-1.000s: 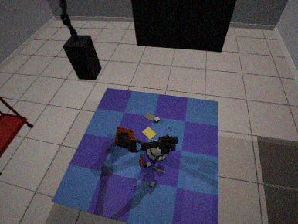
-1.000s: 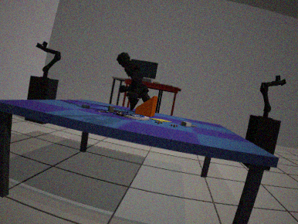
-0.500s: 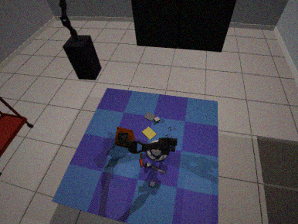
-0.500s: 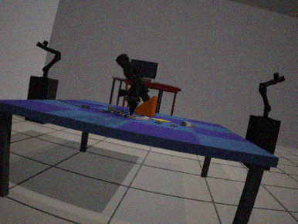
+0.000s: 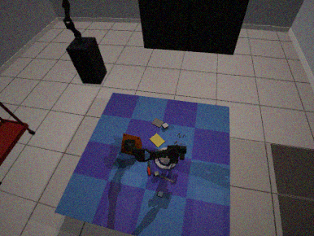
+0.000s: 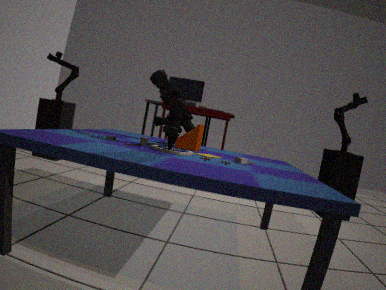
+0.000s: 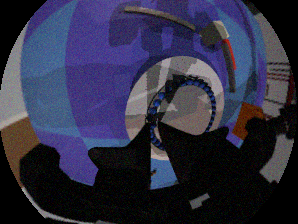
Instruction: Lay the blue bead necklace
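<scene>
My gripper tip is now 60 mm past the round white bead board, 10 mm to the right of it and 10 mm above it. From my gripper tip the other things lie so: red-handled tool 190 mm behind, 110 mm to the right, 10 mm below; yellow card 170 mm behind, 170 mm to the left, 10 mm below; thin pale stick 30 mm behind, 170 mm to the right, 10 mm below.
</scene>
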